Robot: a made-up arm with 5 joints.
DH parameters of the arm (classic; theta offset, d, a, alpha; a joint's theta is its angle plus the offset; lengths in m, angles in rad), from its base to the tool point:
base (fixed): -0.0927 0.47 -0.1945 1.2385
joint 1: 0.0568 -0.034 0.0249 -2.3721
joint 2: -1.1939 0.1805 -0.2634 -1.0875
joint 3: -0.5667 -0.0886 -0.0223 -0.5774
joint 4: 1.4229 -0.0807 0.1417 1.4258
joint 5: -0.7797 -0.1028 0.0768 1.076
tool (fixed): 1.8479 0.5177 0 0
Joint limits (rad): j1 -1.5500..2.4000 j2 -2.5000..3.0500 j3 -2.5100..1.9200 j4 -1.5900..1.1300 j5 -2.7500..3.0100
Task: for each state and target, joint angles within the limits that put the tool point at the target. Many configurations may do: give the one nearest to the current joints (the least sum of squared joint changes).
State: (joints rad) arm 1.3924 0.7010 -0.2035 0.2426 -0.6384
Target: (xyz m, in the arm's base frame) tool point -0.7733 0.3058 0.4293
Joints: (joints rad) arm 0.7134 0.9040 -0.1030 0.1991 -0.5605
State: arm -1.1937 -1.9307 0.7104 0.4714 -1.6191
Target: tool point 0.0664 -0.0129 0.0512
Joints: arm -1.2073 -1.2397 1.3171 0.4202 -2.1405
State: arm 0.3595 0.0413 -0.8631 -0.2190 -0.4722
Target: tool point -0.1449 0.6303 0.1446
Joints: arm 0.3538 -0.4826 -0.4488 0.0213 -0.8162
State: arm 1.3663 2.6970 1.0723 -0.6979 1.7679
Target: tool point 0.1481 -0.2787 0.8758
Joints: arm 1.0180 3.0311 1.3400 -0.0601 1.6788
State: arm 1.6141 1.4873 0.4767 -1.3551 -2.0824
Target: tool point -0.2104 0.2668 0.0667
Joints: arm 1.1780 1.2243 0.5068 -1.1941 -2.0896
